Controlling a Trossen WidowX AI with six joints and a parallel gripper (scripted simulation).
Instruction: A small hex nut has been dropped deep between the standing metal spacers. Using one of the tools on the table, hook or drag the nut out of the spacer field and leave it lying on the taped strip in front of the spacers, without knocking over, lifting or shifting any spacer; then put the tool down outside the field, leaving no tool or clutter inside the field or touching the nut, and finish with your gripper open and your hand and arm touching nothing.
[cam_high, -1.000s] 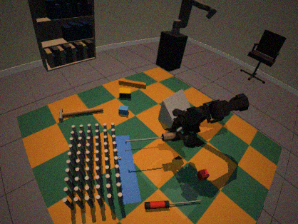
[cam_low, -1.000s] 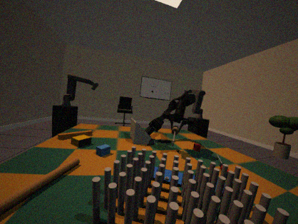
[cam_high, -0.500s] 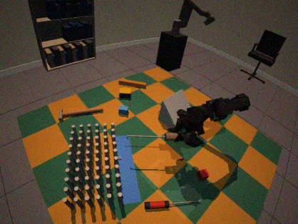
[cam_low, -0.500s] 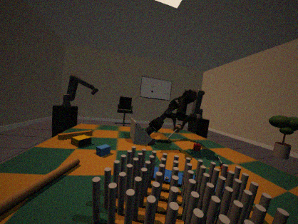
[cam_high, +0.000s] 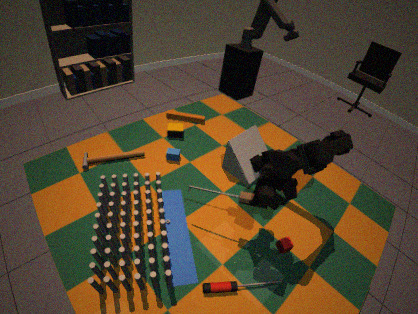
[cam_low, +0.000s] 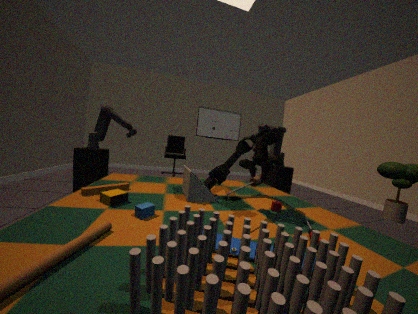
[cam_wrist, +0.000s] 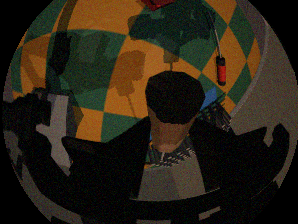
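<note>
Right now the thin hook tool is 50 mm ahead of my gripper tip, 90 mm to the right of it and 10 mm below it. The rest, counted from my gripper tip: blue taped strip (190 mm ahead, 130 mm to the right, 160 mm below); then red cube (50 mm behind, 160 mm to the left, 140 mm below); then blue cube (20 mm behind, 440 mm to the right, 140 mm below).
</note>
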